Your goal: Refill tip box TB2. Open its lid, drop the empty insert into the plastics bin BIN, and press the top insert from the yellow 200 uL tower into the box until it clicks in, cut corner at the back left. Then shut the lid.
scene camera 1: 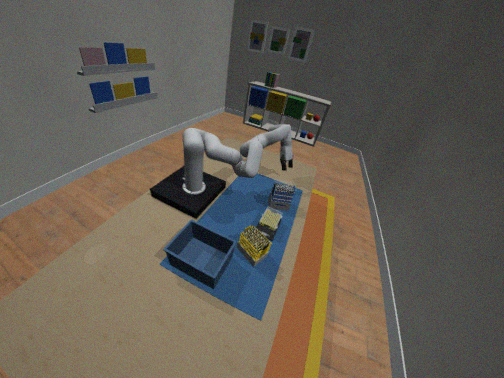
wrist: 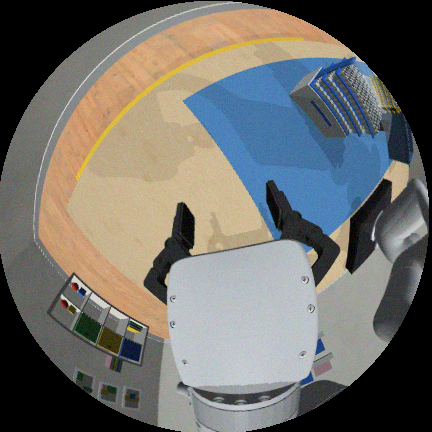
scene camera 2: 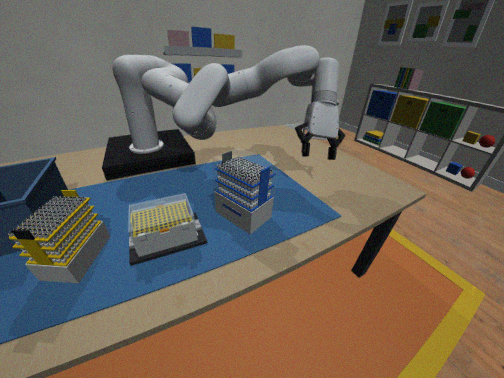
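Observation:
My gripper [scene camera 1: 287,164] [scene camera 2: 319,151] [wrist: 226,199] is open and empty, high over the tabletop, beyond the mat's edge and apart from the box and towers. Tip box TB2 [scene camera 1: 270,221] [scene camera 2: 167,237] stands upright on a dark base on the blue mat. Its clear lid appears shut over a yellow perforated insert. The yellow 200 uL tower [scene camera 1: 255,244] [scene camera 2: 62,232] [wrist: 384,92] stands on the opposite side of the box from the blue tower, with several stacked inserts. The dark blue bin BIN [scene camera 1: 199,257] [scene camera 2: 35,187] [wrist: 400,140] stands beside the yellow tower. Its visible floor in scene camera 1 appears bare.
A blue tower [scene camera 1: 282,196] [scene camera 2: 245,192] [wrist: 345,102] with stacked inserts stands between the box and my gripper's side. The blue mat [scene camera 1: 242,295] [scene camera 2: 295,210] [wrist: 295,175] lies under these things. The arm's black base [scene camera 1: 170,195] [scene camera 2: 120,162] stands behind the mat.

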